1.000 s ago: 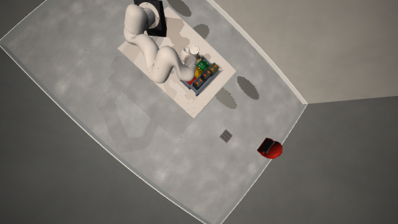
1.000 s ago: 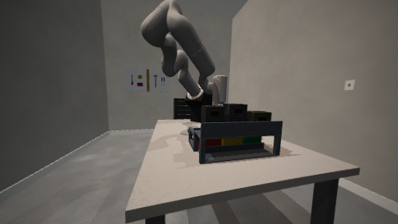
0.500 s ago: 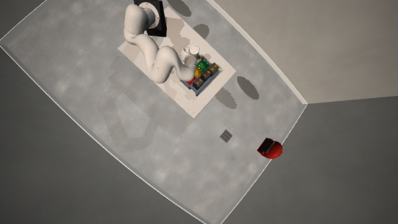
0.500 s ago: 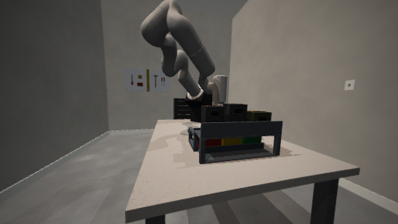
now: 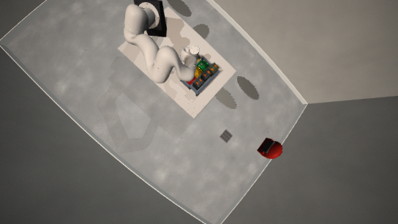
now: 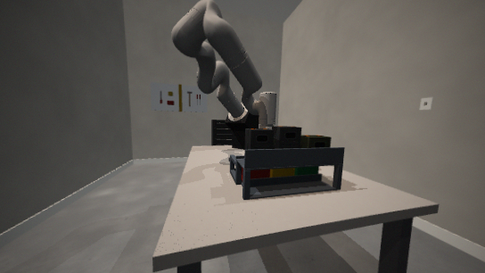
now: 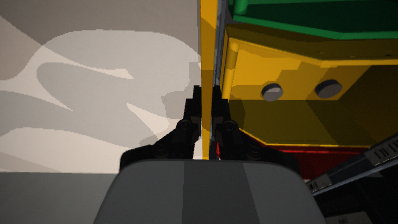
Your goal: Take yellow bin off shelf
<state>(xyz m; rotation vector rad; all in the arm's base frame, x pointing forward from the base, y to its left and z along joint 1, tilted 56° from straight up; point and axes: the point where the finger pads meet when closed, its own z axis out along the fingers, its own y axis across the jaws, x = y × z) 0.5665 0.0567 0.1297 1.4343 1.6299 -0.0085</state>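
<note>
The yellow bin lies 10 cm ahead of my hand, 3 cm below it and 2 cm to the right of it. From my hand the other things lie so: red bin (13 cm to the right, 9 cm ahead, 3 cm below); thin yellow strip (2 cm below); green bin (12 cm ahead, 10 cm to the left, 3 cm below).
</note>
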